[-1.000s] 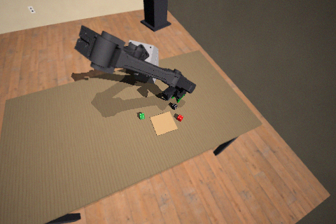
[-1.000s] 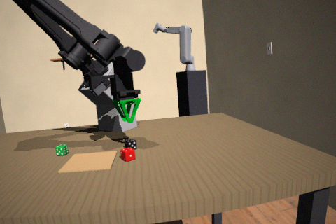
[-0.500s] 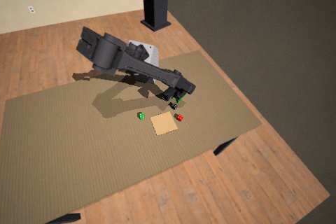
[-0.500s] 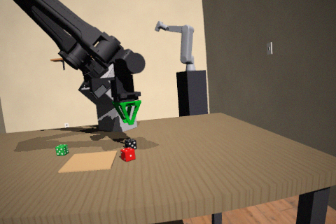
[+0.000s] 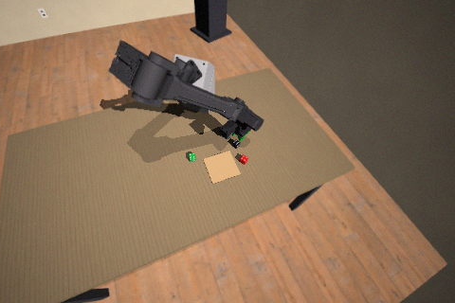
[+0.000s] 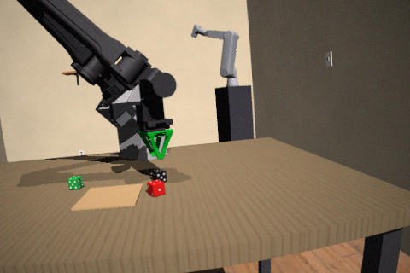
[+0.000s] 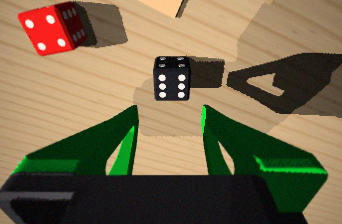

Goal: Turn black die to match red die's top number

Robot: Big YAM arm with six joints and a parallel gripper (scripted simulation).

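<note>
The black die is 60 mm below my hand. Round my hand: red die (90 mm ahead, 60 mm below, 30 mm to the right); tan mat (140 mm to the right, 70 mm below, 40 mm ahead); green die (220 mm to the right, 80 mm behind, 60 mm below).
</note>
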